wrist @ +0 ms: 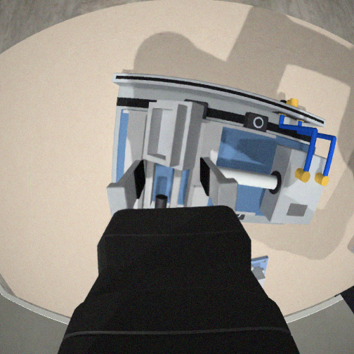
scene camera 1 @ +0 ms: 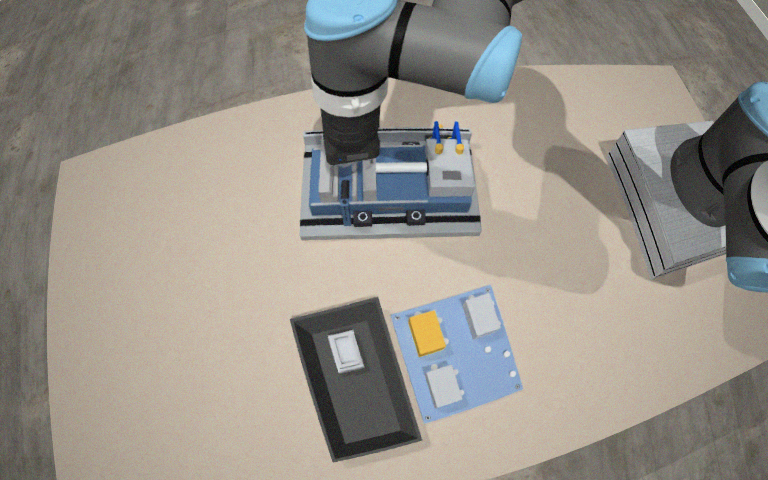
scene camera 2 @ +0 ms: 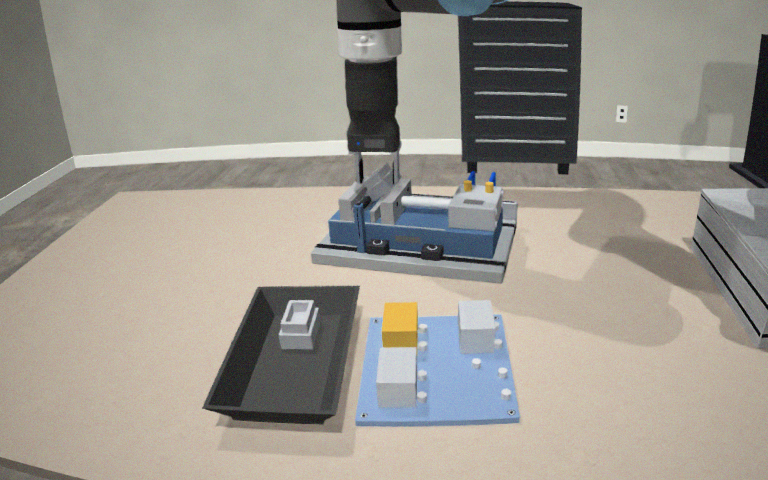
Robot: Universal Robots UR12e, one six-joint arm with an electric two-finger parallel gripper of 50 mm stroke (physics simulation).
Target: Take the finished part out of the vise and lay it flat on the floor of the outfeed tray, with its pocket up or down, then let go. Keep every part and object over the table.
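Places are measured from the arm's base along level axes (x back, y right, z up), in centimetres.
Pixels of known places: gripper, between the fingertips: (scene camera 1: 349,157) (scene camera 2: 378,181); arm's base, origin of its link: (scene camera 1: 705,183).
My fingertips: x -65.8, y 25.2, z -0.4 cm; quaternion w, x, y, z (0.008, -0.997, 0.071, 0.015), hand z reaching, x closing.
Ahead of a thing's pixels: the offset from my fingertips to its middle.
The light grey finished part {dx +0.5, dy +3.2, dz -1.1 cm} (scene camera 2: 380,183) (wrist: 172,134) is in the vise {dx +6.0, dy -1.9, dz -5.7 cm} (scene camera 1: 396,208) (scene camera 2: 441,240) (wrist: 247,145), between its jaws. It looks tilted in scene camera 2, and its pocket faces the wrist camera. My gripper (scene camera 2: 378,174) (wrist: 171,170) is open and empty. Its fingers are above the jaws, one towards each jaw side, and the part shows beyond the fingertips in the wrist view. In scene camera 1 the gripper body hides the fingers and most of the part. The black outfeed tray (scene camera 1: 394,370) (scene camera 2: 246,350) holds another grey part {dx -10.1, dy -26.9, dz -7.8 cm} (scene camera 1: 345,352) (scene camera 2: 297,337), pocket up.
A light blue plate {dx +6.4, dy -33.2, dz -10.3 cm} (scene camera 1: 475,373) (scene camera 2: 453,396) beside the tray bears an orange block {dx +2.4, dy -28.4, dz -8.1 cm} (scene camera 1: 427,332) (scene camera 2: 399,325), two grey blocks and white pegs. Blue pipes with yellow ends rise from the vise's right end. A black post stands at the vise's near side. The robot's base stands at the right.
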